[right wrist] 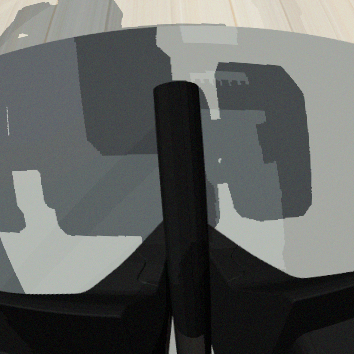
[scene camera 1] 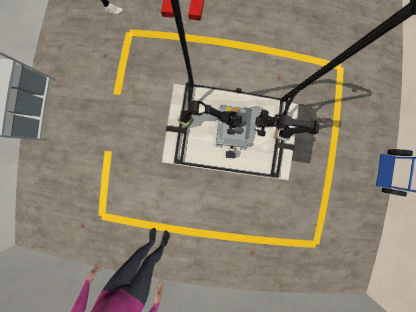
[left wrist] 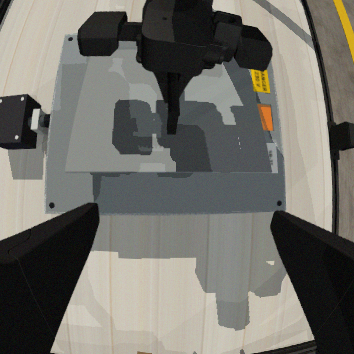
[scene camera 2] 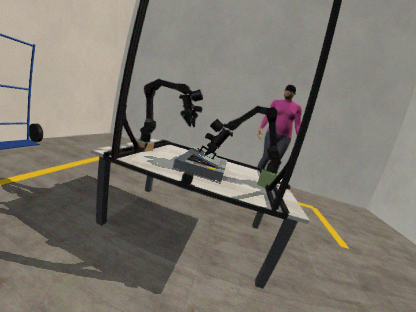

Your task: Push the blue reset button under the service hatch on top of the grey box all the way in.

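Observation:
The grey box (scene camera 1: pixel 220 136) (scene camera 2: pixel 200 171) (left wrist: pixel 56 165) sits mid-table. Its grey hatch lid (left wrist: pixel 80 150) (right wrist: pixel 330 150) is tilted up, its free edge raised on the side nearest the left wrist camera, with a dark gap under it. Small coloured details show under the lid in scene camera 2, too small to identify. The blue button cannot be made out. My right gripper (scene camera 1: pixel 236 121) (scene camera 2: pixel 206 151) (left wrist: pixel 169 101) (right wrist: pixel 180 224) is shut on a black rod (left wrist: pixel 171 122) (right wrist: pixel 181 150), whose tip overlaps the lid; contact is unclear. My left gripper (scene camera 1: pixel 262 121) (scene camera 2: pixel 190 123) (left wrist: pixel 187 216) is open, raised above the table beside the box.
A black module (scene camera 1: pixel 230 154) (left wrist: pixel 17 122) stands beside the box. Yellow (left wrist: pixel 261 81) and orange (left wrist: pixel 266 118) labels lie along the box's opposite side. Black frame posts (scene camera 2: pixel 131 70) (scene camera 2: pixel 324 65) rise at the table ends. A person in pink (scene camera 2: pixel 286 117) stands beyond the table.

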